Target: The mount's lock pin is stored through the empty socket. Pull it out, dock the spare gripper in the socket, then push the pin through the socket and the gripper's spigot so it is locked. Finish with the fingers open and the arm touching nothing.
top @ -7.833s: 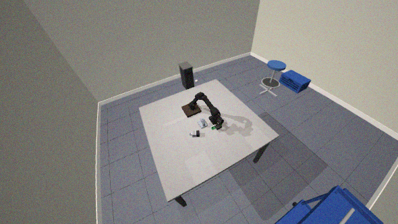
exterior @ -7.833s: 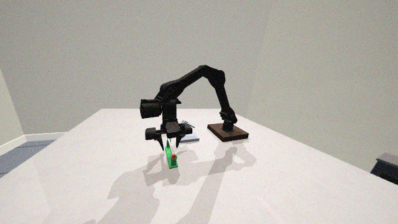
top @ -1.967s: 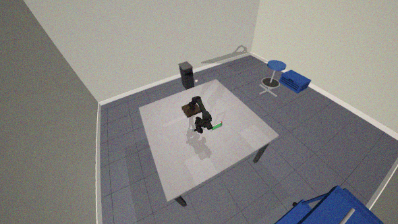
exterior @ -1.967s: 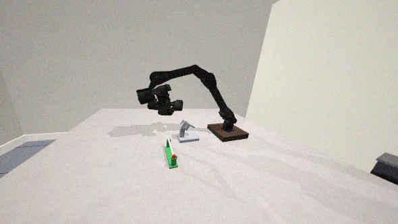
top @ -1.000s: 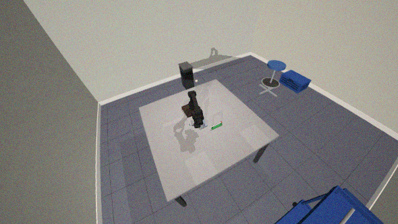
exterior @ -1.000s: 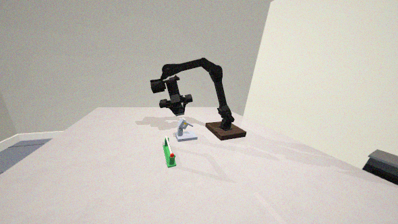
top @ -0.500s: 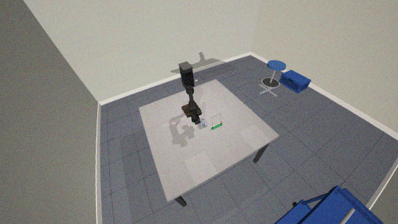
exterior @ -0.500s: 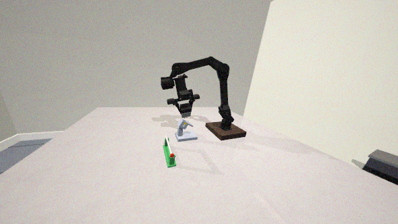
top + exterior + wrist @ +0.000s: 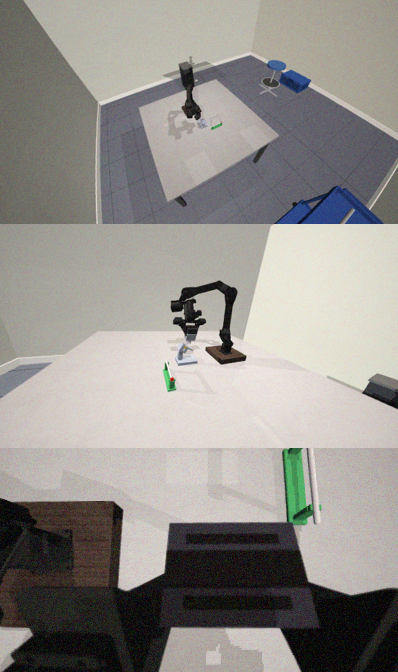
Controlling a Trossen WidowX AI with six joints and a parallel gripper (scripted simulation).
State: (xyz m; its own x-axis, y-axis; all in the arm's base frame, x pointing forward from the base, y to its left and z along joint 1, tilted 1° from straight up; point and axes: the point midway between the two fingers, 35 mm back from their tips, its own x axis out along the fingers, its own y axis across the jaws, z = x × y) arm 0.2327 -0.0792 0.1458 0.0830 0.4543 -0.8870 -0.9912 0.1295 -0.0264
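My gripper tip is 170 mm short of the green pin rest, 140 mm to the right of it and 120 mm above it. From my gripper tip the other things lie so: spare gripper (10 mm to the right); then socket (40 mm ahead, 30 mm to the left, 90 mm below).
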